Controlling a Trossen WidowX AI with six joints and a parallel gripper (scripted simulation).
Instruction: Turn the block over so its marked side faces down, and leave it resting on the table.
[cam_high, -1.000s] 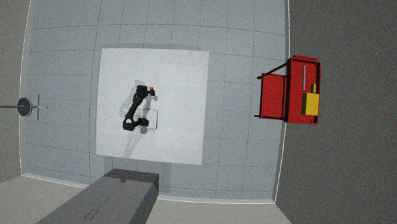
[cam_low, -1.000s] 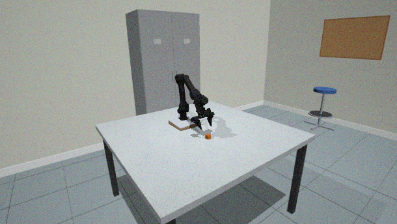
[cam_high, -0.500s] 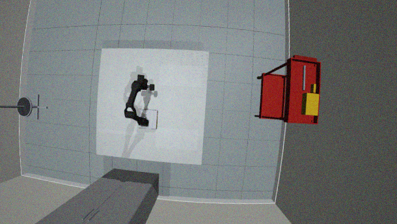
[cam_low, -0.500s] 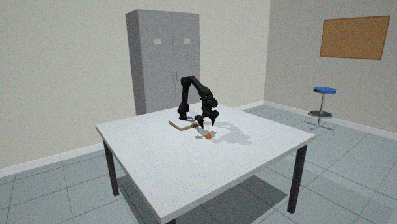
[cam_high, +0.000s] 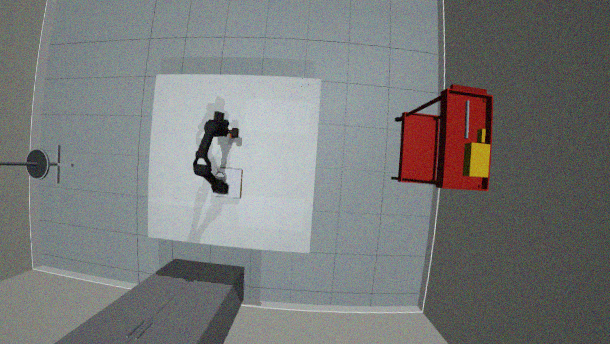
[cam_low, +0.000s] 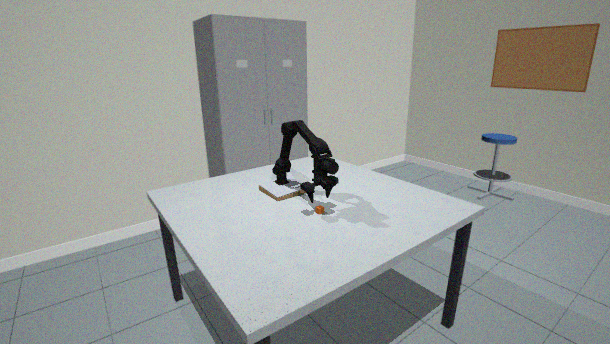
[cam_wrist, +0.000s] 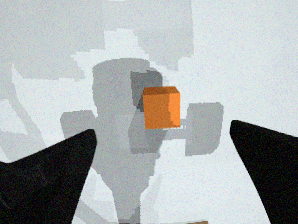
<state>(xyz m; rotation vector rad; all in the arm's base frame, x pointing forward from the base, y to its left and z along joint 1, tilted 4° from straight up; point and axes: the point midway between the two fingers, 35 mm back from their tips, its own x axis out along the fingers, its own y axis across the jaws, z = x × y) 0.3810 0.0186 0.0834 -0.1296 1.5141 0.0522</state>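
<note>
My gripper tip is 10 mm past the block and 50 mm above it.
</note>
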